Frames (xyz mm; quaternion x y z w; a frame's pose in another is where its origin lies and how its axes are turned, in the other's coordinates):
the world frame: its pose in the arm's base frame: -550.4 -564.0 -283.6 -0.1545 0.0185 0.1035 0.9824
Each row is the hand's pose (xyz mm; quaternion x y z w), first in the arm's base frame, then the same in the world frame.
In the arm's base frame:
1: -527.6 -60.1 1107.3 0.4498 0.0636 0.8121 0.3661
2: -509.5 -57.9 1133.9 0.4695 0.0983 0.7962 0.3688
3: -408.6 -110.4 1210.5 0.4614 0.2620 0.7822 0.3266
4: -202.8 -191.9 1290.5 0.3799 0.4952 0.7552 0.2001
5: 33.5 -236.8 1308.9 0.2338 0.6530 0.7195 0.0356
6: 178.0 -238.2 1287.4 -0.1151 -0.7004 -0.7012 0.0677
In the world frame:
1: 26.8 47.4 1478.5 0.4900 -0.1163 0.7781 0.3754
2: 43.2 37.7 1504.6 0.5136 -0.0819 0.7679 0.3740
3: 126.2 -55.2 1561.8 0.5164 0.0827 0.7836 0.3354
4: 305.9 -198.1 1613.8 0.4414 0.3268 0.8048 0.2252
5: 526.8 -294.8 1618.5 0.2895 0.5055 0.8083 0.0854
6: 669.3 -319.9 1598.3 0.1621 0.5690 0.8062 0.0012

